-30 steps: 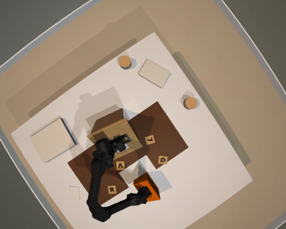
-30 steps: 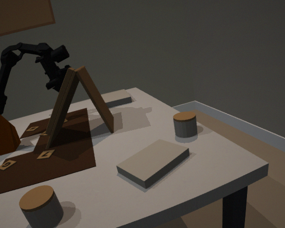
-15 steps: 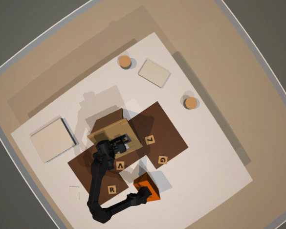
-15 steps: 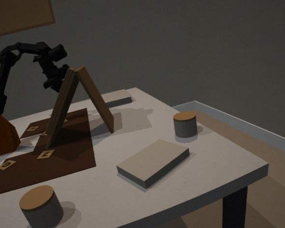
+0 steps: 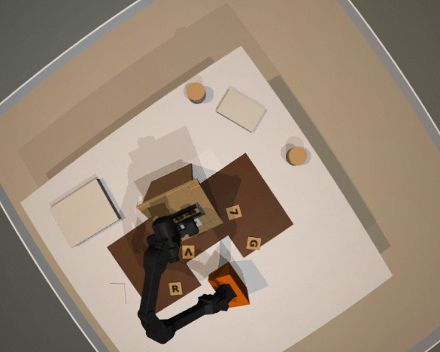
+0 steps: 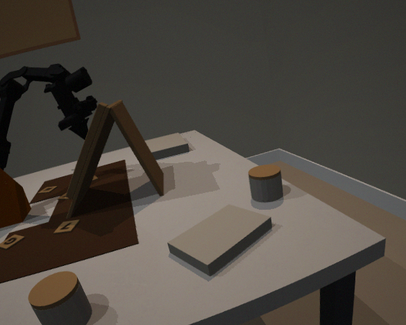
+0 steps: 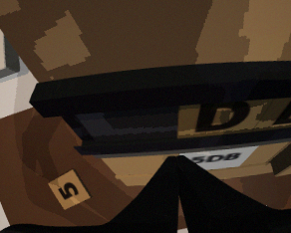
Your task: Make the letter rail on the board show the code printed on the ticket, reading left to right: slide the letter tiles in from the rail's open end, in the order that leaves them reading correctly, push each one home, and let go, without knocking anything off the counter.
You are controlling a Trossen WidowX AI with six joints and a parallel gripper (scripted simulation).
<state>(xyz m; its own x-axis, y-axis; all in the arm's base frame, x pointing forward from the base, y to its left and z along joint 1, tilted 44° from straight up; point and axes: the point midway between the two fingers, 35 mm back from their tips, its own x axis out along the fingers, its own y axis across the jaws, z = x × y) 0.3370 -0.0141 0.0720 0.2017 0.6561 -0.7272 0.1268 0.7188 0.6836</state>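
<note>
The white ticket is 100 mm below my gripper tip, 40 mm to the right of it and 30 mm behind it. From my gripper tip the other things lie so: brown mat: 180 mm below, 140 mm behind, 30 mm to the right; then pale card: 440 mm to the left, 180 mm below, 140 mm behind; then flat slab: 480 mm to the right, 270 mm ahead, 170 mm below.
</note>
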